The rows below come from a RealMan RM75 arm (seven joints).
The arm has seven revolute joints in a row. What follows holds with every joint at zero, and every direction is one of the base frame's.
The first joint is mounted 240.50 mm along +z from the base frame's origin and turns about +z.
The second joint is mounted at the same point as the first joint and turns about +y.
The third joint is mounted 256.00 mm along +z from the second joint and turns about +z.
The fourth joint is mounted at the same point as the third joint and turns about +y.
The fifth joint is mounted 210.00 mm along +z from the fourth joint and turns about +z.
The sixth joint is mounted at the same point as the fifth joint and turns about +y.
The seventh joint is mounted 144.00 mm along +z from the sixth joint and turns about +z.
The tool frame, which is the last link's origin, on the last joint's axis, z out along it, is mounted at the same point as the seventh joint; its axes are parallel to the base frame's.
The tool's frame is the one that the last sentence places.
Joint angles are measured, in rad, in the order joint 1, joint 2, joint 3, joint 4, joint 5, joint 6, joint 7. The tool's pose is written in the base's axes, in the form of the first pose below.
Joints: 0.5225 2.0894 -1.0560 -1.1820 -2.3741 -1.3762 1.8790
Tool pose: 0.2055, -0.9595, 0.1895, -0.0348, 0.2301, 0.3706, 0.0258
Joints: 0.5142 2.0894 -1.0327 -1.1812 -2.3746 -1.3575 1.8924
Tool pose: 0.2217, -0.9527, 0.2061, -0.0282, 0.2357, 0.3721, 0.0309
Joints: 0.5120 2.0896 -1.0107 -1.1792 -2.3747 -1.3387 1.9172
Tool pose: 0.2371, -0.9448, 0.2252, -0.0196, 0.2392, 0.3747, 0.0357
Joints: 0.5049 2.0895 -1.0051 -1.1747 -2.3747 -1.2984 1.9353
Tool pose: 0.2568, -0.9365, 0.2383, -0.0150, 0.2438, 0.3779, 0.0387
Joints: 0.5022 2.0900 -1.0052 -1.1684 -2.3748 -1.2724 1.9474
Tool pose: 0.2671, -0.9316, 0.2462, -0.0125, 0.2462, 0.3798, 0.0392
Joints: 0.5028 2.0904 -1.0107 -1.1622 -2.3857 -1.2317 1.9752
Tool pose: 0.2834, -0.9238, 0.2569, -0.0130, 0.2485, 0.3840, 0.0400
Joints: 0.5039 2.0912 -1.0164 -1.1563 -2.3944 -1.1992 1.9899
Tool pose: 0.2956, -0.9187, 0.2614, -0.0143, 0.2499, 0.3872, 0.0402
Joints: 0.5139 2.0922 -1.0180 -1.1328 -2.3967 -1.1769 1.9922
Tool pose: 0.2979, -0.9171, 0.2646, -0.0139, 0.2507, 0.3901, 0.0368
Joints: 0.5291 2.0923 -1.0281 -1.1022 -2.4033 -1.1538 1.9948
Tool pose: 0.2965, -0.9173, 0.2652, -0.0177, 0.2506, 0.3934, 0.0310
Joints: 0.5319 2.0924 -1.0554 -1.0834 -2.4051 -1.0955 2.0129
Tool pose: 0.3105, -0.9122, 0.2666, -0.0192, 0.2511, 0.3982, 0.0271
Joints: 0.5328 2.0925 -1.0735 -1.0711 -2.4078 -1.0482 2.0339
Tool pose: 0.3241, -0.9062, 0.2709, -0.0187, 0.2520, 0.4020, 0.0254
